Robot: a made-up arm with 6 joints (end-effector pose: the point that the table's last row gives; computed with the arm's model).
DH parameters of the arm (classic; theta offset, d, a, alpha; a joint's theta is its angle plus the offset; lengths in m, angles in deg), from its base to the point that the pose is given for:
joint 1: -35.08 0 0.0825 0
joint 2: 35.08 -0.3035 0.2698 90
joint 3: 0 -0.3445 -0.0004 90
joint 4: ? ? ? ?
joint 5: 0 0.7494 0.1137 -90
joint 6: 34.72 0 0.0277 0
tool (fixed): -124.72 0.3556 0 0
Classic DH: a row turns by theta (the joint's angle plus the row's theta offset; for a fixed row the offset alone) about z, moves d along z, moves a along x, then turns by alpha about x.
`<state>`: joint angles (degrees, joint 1 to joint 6).
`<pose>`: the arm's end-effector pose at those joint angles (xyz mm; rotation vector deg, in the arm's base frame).
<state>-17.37 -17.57 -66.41 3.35 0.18 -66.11</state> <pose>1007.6 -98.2 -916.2 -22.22 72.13 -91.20</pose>
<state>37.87 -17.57 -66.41 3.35 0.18 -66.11</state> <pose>655.1 771.8 -916.2 -48.07 48.50 -43.51</pose>
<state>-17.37 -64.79 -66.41 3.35 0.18 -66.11</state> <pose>676.4 -790.3 -916.2 9.89 86.94 -129.66</pose>
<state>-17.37 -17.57 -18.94 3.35 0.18 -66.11</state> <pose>1236.0 -257.7 -324.4 -6.27 20.88 -103.36</pose>
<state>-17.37 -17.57 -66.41 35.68 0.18 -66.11</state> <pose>746.0 -454.8 -892.7 -45.50 69.23 -117.93</pose>
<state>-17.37 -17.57 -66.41 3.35 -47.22 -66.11</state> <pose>974.7 190.4 -1014.0 -62.09 52.20 -60.43</pose>
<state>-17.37 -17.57 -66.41 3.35 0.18 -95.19</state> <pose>1004.5 -108.9 -924.5 -43.08 69.85 -115.27</pose>
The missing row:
joint 4: -90 0.1121 0.0857 -90
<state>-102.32 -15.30 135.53 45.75 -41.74 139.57</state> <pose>179.7 232.1 186.8 -97.69 40.87 -47.44</pose>
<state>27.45 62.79 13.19 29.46 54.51 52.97</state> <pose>208.4 762.3 7.3 72.91 -7.76 106.20</pose>
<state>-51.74 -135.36 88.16 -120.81 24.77 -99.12</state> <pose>-109.4 -1059.3 -735.5 -90.17 37.54 -147.14</pose>
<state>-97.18 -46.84 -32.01 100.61 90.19 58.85</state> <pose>-184.7 234.6 -93.1 80.26 35.85 156.03</pose>
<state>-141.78 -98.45 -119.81 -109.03 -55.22 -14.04</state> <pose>-1148.9 58.3 293.2 7.25 -92.11 -138.01</pose>
